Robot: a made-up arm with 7 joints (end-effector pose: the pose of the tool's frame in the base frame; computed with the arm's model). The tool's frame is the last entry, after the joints.
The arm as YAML. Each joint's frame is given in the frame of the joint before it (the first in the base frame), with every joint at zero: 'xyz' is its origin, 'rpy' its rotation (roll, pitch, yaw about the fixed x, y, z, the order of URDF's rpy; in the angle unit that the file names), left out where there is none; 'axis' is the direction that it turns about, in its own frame. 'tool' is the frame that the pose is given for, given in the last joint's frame.
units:
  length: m
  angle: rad
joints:
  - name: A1
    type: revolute
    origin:
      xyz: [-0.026, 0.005, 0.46]
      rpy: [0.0, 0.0, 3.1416]
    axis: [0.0, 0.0, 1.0]
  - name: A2
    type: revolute
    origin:
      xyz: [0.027, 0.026, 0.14]
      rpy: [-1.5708, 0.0, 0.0]
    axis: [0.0, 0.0, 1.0]
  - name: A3
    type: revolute
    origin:
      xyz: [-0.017, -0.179, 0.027]
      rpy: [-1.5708, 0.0, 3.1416]
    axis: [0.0, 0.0, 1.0]
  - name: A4
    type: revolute
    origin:
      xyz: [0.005, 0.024, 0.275]
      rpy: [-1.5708, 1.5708, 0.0]
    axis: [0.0, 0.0, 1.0]
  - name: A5
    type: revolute
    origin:
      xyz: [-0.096, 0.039, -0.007]
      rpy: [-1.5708, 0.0, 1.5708]
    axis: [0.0, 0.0, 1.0]
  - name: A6
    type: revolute
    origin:
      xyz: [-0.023, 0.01, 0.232]
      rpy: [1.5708, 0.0, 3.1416]
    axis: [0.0, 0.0, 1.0]
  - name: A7
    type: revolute
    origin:
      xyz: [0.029, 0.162, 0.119]
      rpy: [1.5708, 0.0, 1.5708]
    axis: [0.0, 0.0, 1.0]
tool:
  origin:
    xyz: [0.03, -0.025, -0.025]
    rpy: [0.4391, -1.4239, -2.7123]
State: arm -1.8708 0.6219 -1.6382 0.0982 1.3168 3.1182 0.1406
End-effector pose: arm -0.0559 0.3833 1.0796 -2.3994 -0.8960 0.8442
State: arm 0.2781 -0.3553 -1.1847 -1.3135 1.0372 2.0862 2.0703
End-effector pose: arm -0.0987 0.0760 1.2022 0.4262 1.3300 2.4689
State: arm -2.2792 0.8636 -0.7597 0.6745 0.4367 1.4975 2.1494
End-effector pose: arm 0.1617 0.6756 1.0990 0.0560 -1.3784 0.8389
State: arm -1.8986 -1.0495 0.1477 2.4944 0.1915 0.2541 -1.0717
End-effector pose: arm -0.1735 -0.1823 0.3472 2.4858 1.7156 0.5801
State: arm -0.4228 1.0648 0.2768 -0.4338 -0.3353 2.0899 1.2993
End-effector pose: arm -0.7035 0.0801 0.6572 -0.9192 -1.3737 2.4366
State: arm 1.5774 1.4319 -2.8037 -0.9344 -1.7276 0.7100 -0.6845
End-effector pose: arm -0.0045 -0.5857 1.1466 -0.4178 0.4660 -2.9585
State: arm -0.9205 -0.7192 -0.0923 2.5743 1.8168 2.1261 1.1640
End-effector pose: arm -0.0726 -0.1695 0.7285 -1.0284 1.8678 1.4638
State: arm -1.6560 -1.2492 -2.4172 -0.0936 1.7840 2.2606 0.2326
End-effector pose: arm -0.1170 -0.5633 0.9094 -0.1538 -0.6455 -0.9856
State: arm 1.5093 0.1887 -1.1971 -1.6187 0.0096 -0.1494 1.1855
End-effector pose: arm -0.4306 -0.3692 0.9848 1.8023 -0.7124 1.7417
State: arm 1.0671 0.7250 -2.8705 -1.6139 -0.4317 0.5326 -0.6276
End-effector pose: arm -0.0679 0.1587 1.1278 -0.9257 -1.4302 -1.9223
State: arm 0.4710 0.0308 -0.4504 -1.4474 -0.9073 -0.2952 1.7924
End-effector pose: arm -0.5232 -0.2088 0.9814 -2.3091 1.0721 -1.3802
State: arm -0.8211 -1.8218 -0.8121 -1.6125 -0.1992 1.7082 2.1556
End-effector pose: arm 0.2112 -0.1337 0.8071 1.4878 0.0661 1.1888
